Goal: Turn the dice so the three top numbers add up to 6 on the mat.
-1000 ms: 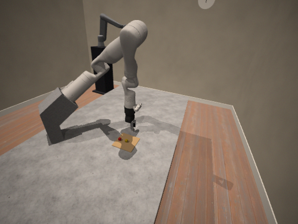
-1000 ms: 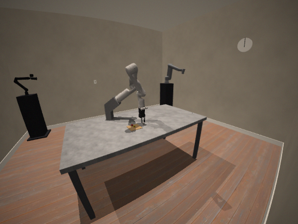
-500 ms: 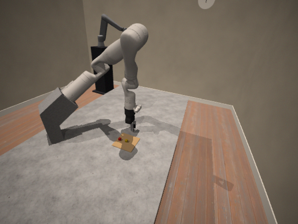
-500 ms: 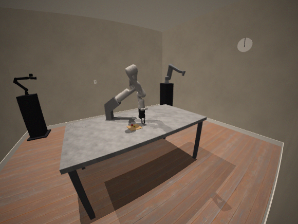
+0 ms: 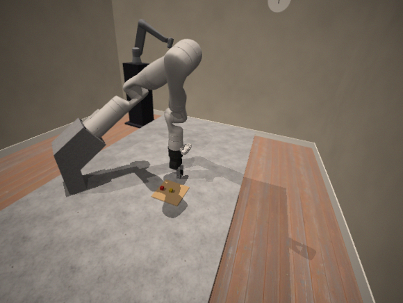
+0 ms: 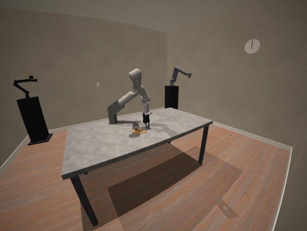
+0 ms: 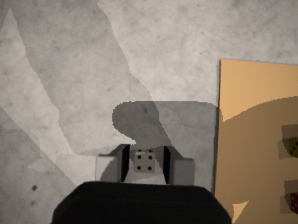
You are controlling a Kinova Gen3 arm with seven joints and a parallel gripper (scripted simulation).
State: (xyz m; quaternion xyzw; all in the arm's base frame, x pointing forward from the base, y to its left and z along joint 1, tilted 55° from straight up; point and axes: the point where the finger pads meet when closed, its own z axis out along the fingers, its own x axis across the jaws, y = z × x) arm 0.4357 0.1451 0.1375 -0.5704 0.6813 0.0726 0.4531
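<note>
Now: the white die 1 cm below my hand. From my hand the other things lie so: tan mat: 13 cm to the right, 2 cm below, 2 cm ahead; then red die: 14 cm to the right, 2 cm behind, 1 cm below; then yellow die: 13 cm to the right, 2 cm ahead, 1 cm below.
</note>
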